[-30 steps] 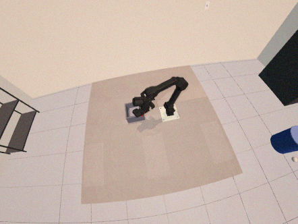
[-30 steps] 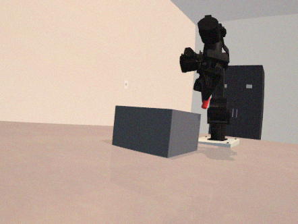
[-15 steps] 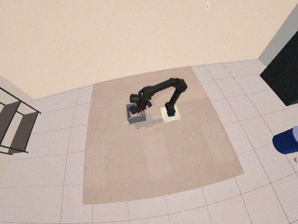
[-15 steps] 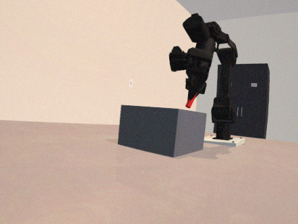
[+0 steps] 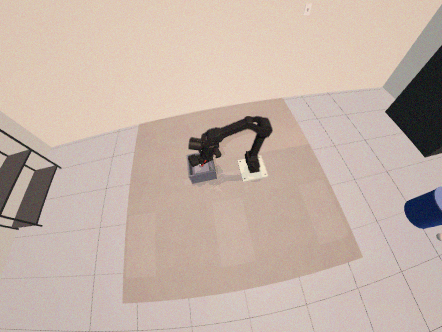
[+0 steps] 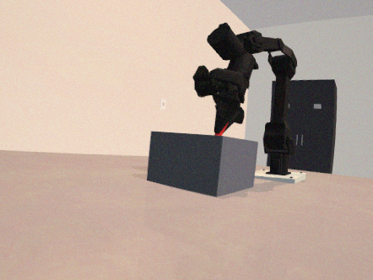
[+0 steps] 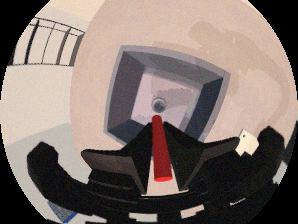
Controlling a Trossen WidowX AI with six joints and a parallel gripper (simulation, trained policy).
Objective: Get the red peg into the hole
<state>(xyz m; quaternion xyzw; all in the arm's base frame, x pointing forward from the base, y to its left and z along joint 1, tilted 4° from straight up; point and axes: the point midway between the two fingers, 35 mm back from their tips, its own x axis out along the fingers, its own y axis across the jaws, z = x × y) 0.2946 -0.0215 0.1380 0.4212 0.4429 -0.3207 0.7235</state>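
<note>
Right now the red peg is 2 cm above my gripper tip, 1 cm to the left of it and 1 cm behind it. From my gripper tip the other things lie so: plate: 6 cm below, 1 cm to the right, 1 cm ahead; grey box: 8 cm below, 1 cm to the right, 1 cm ahead.
</note>
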